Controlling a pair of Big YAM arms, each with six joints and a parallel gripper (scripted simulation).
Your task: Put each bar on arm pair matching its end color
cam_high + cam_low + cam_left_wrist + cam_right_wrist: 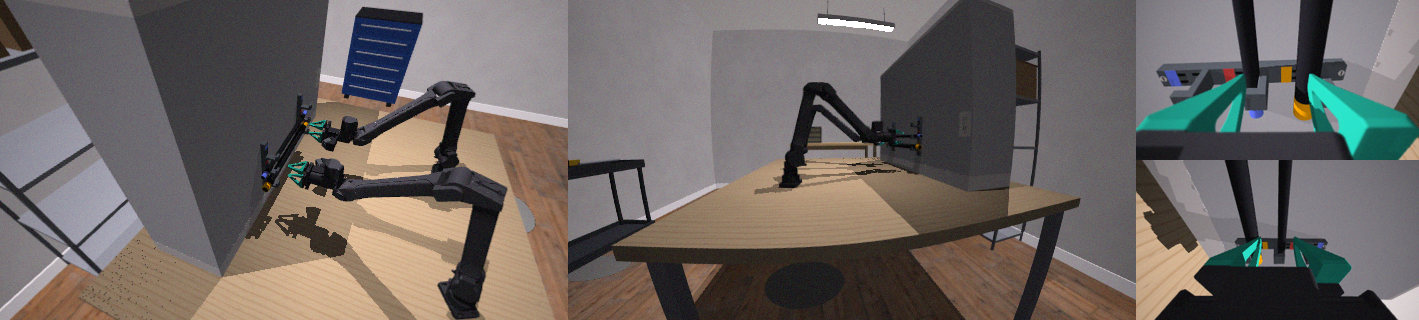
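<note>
Right now my left hand is 16 cm to the left of the blue-ended bar, 7 cm short of it and 3 cm below it. The rest, counted from my left hand: orange-ended bar (16 cm to the right, 6 cm ahead, 4 cm below); grey wall block (24 cm ahead, 23 cm above, 19 cm to the right).
Right now the blue-ended bar is 14 cm to the left of my right hand, 7 cm ahead of it and 1 cm above it. From my right hand the other things lie so: orange-ended bar 14 cm to the left, 7 cm ahead, 6 cm below; grey wall block 25 cm ahead, 21 cm above, 11 cm to the left.
</note>
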